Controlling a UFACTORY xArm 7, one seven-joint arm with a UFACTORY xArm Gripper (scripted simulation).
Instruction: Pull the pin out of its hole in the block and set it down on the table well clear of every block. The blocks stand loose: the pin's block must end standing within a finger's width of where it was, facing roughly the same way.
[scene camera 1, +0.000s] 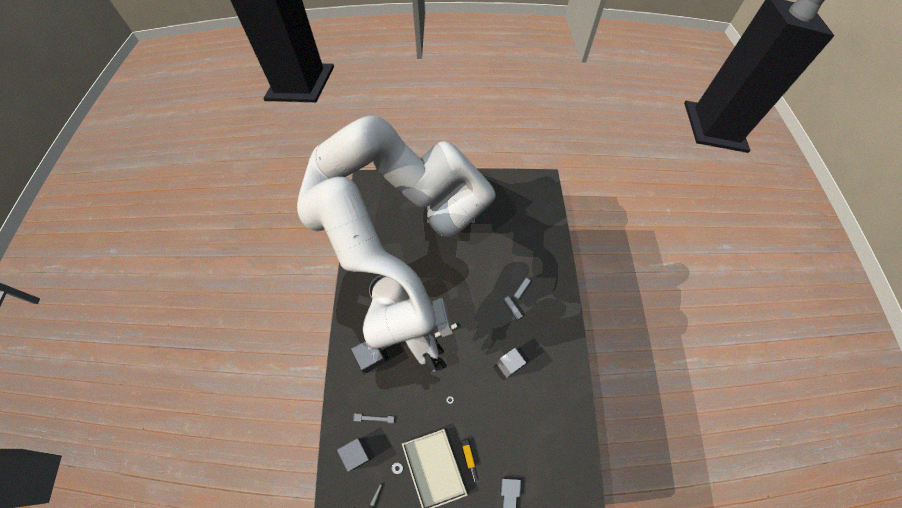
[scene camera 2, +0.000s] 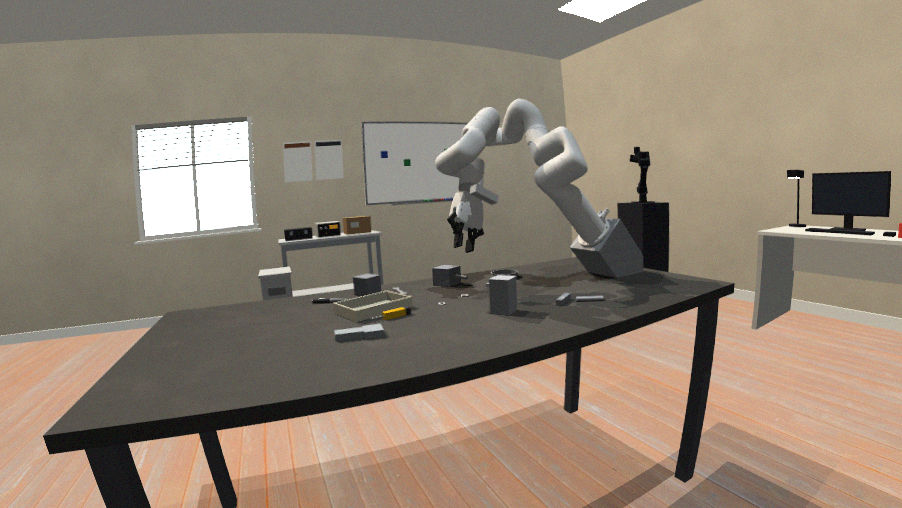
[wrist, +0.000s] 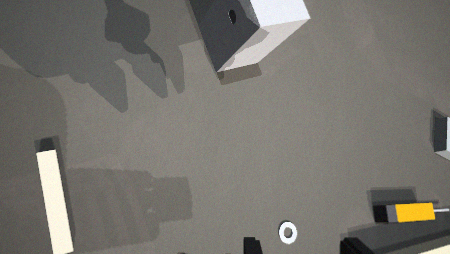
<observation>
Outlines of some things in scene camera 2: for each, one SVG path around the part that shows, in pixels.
My gripper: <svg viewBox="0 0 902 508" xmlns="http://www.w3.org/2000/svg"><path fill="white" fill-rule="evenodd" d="M464 190L455 194L447 221L453 229L453 234L455 234L454 248L462 246L462 230L468 232L468 240L466 240L465 252L468 253L474 251L475 239L484 235L482 228L483 201L470 195L469 191Z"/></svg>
A taller grey block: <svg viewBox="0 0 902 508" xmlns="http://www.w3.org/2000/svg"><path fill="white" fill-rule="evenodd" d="M497 275L489 279L490 314L509 316L517 311L516 276Z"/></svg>
</observation>
